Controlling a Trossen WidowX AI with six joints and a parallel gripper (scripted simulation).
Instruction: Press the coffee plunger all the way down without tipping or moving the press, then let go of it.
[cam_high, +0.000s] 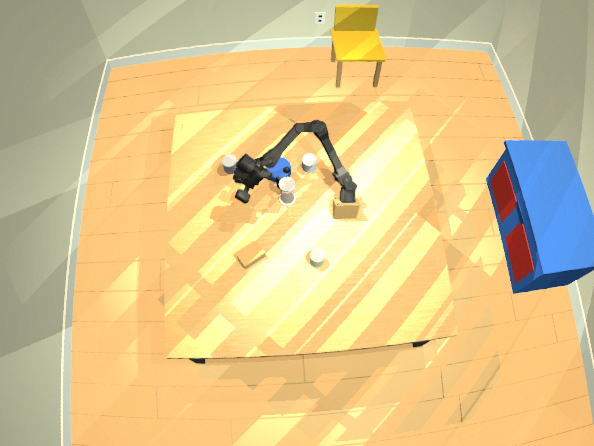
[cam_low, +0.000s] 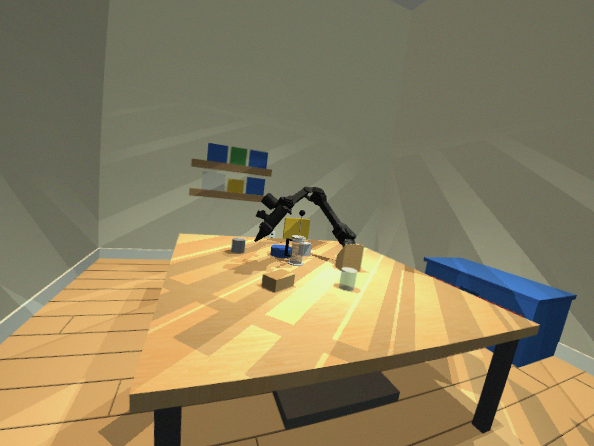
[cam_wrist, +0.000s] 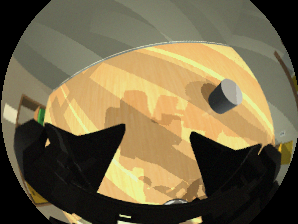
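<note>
Now: gripper tip 21 cm past the coffee press, 2 cm below it and 1 cm to the left of it. From my gripper tip the other things lie so: blue round dish 19 cm behind, 14 cm to the right, 9 cm below.
</note>
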